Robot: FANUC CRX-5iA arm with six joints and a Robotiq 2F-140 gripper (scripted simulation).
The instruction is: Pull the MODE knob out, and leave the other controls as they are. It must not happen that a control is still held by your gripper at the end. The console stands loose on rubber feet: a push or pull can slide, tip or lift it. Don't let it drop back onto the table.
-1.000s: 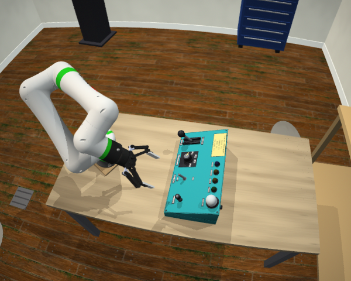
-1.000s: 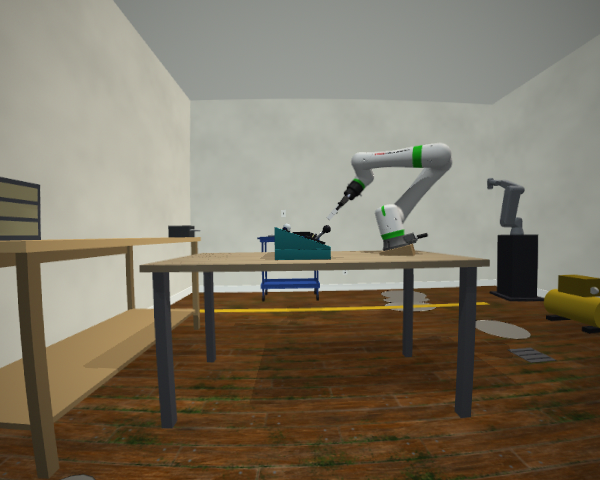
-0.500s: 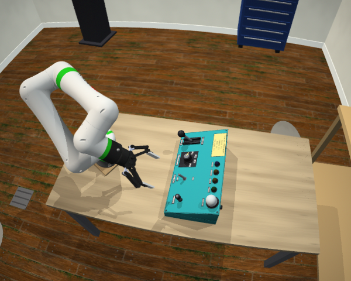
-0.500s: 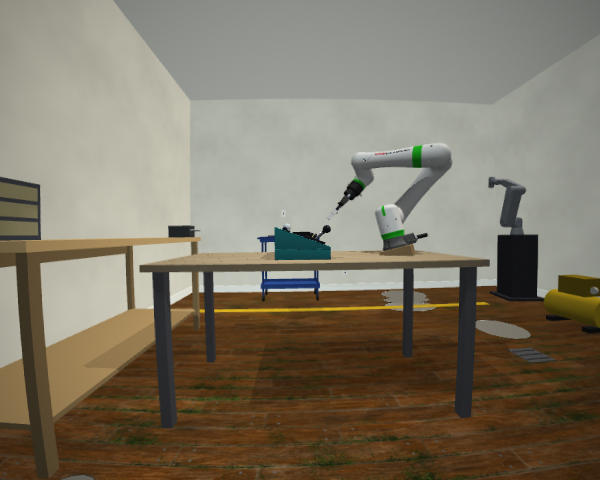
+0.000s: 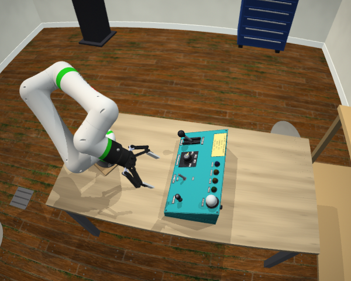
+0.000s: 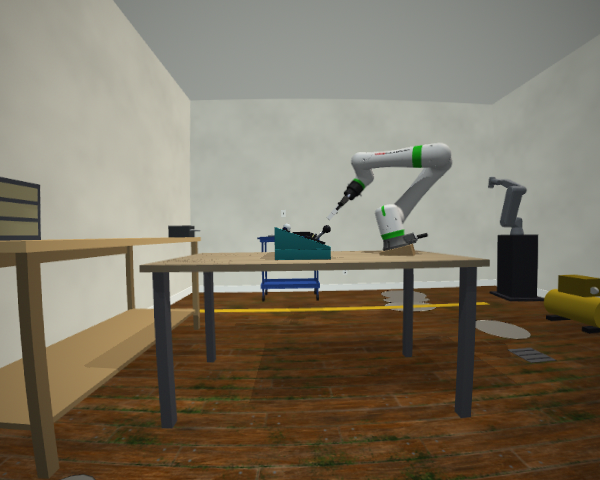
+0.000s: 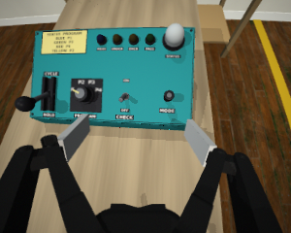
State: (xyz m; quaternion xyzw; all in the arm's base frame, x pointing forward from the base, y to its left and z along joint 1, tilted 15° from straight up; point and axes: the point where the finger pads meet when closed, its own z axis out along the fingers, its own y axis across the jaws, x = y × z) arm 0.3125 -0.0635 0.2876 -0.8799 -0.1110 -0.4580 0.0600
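Right now my hand is 13 cm short of the black mode knob, 13 cm above it and 3 cm to the left of it. The rest, counted from my hand: check toggle 13 cm below, 11 cm ahead, 9 cm to the left; then program rotary selector 22 cm to the left, 13 cm below, 9 cm ahead; then teal console 15 cm to the left, 15 cm below, 13 cm ahead.
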